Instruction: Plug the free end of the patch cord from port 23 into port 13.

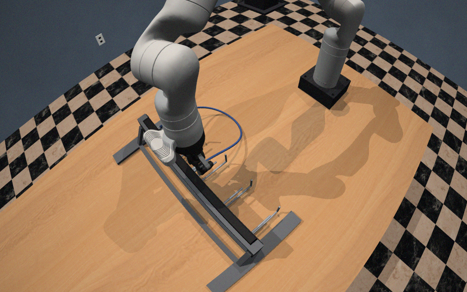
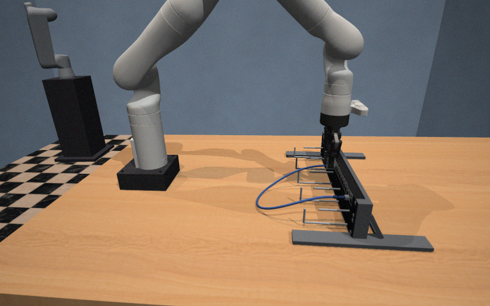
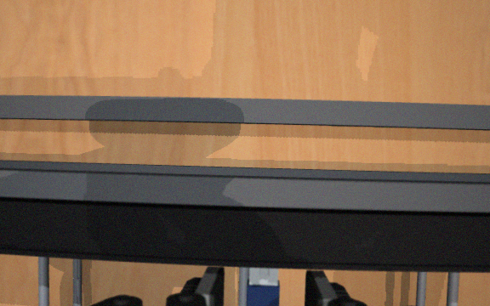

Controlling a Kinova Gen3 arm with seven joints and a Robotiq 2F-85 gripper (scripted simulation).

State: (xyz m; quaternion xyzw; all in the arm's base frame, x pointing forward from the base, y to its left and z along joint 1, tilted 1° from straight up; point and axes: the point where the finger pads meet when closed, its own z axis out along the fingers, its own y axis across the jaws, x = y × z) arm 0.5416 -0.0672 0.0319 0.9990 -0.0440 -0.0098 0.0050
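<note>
Now: hand 20 mm above the plug and 10 mm short of it.
</note>
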